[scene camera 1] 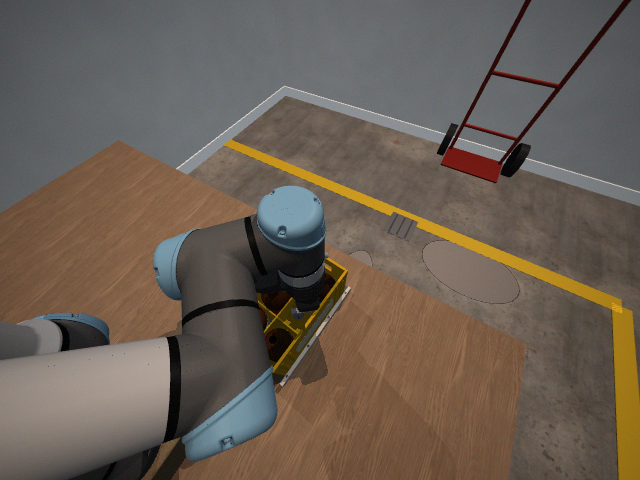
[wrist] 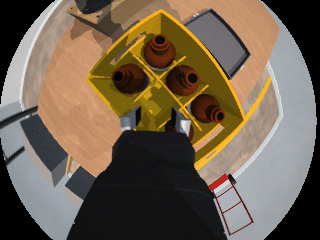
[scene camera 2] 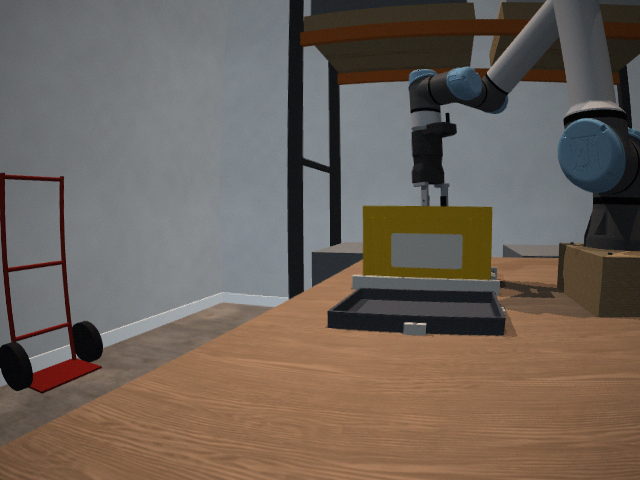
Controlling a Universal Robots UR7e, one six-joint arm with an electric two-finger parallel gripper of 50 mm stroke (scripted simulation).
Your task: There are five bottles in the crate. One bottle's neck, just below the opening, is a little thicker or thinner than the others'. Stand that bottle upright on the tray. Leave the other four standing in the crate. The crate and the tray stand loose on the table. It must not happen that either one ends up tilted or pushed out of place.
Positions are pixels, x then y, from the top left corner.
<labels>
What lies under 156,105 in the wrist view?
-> A yellow crate.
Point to a yellow crate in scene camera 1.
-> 302,330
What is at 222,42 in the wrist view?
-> A dark tray.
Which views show my gripper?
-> Scene camera 1, the wrist view and scene camera 2: all of them.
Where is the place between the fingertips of my gripper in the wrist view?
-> At 156,113
</labels>
